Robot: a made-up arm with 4 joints.
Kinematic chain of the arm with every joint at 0, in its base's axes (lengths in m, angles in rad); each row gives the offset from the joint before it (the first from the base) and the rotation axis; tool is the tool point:
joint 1: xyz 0 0 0.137 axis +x
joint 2: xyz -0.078 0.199 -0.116 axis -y
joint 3: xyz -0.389 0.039 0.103 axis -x
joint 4: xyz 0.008 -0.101 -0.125 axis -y
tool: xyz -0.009 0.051 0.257
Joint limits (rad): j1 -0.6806..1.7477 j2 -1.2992..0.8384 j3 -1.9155..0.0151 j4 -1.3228..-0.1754
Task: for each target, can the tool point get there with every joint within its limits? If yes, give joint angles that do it. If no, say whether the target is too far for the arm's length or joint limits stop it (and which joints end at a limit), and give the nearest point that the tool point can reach.
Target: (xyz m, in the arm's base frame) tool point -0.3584 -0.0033 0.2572
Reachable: yes | joints 1.3061 -0.0696 -0.9398 -0.3959
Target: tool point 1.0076 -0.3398 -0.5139
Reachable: no: too far | nearest point 0.0358 -0.2968 0.2412 | short by 1.231 m
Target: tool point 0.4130 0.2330 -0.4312
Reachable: no: joint limits stop it (at a limit: joint 1, joint 2, joint 3, joint 4) | nearest point -0.0428 0.2578 -0.0293 | short by 0.608 m
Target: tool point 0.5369 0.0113 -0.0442
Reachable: no: joint limits stop it (at a limit: joint 1, joint 2, joint 3) | nearest point 0.0279 0.2272 0.1173 | short by 0.576 m
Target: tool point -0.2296 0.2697 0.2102
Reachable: yes | joints 0.8868 0.6371 -1.1125 -1.1536
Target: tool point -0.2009 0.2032 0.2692
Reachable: yes | joints -0.3408 -0.6075 -0.4214 -0.4512
